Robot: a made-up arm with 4 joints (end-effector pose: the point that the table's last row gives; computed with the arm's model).
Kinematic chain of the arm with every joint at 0, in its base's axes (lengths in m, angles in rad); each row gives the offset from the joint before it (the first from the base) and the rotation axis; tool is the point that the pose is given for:
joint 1: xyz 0 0 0.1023 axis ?
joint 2: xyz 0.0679 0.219 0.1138 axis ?
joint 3: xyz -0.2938 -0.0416 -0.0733 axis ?
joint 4: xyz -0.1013 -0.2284 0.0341 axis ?
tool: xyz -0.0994 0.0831 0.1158
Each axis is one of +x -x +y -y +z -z.
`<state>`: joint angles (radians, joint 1 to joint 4).
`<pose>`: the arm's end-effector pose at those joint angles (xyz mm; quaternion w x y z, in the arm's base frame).
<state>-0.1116 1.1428 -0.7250 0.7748</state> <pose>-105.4 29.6 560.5 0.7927 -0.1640 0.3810 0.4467</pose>
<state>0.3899 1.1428 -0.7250 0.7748</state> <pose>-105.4 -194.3 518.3 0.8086 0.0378 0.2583 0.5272</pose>
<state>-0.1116 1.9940 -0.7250 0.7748</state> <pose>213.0 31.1 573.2 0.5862 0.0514 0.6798 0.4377</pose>
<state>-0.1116 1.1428 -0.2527 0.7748</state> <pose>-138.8 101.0 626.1 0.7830 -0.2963 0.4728 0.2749</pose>
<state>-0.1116 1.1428 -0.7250 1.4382</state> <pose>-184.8 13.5 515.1 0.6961 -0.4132 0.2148 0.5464</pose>
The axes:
joint 1: +x
joint 2: +y
joint 3: -z
joint 4: -x

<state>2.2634 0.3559 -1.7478 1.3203</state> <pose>-117.8 -63.9 45.0 0.5011 0.4079 -0.7613 -0.0546</pose>
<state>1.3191 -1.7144 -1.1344 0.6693</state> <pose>110.2 162.6 16.0 0.6528 -0.2087 -0.6424 -0.3428</pose>
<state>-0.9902 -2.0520 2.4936 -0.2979</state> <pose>95.9 120.8 -349.9 0.4303 0.7067 -0.5127 -0.2294</pose>
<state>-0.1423 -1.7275 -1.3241 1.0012</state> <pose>154.5 -57.0 -26.0 0.1780 -0.6703 -0.7115 0.1134</pose>
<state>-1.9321 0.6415 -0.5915 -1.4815</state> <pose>-118.5 375.1 189.0 0.9054 -0.1132 0.2331 -0.3363</pose>
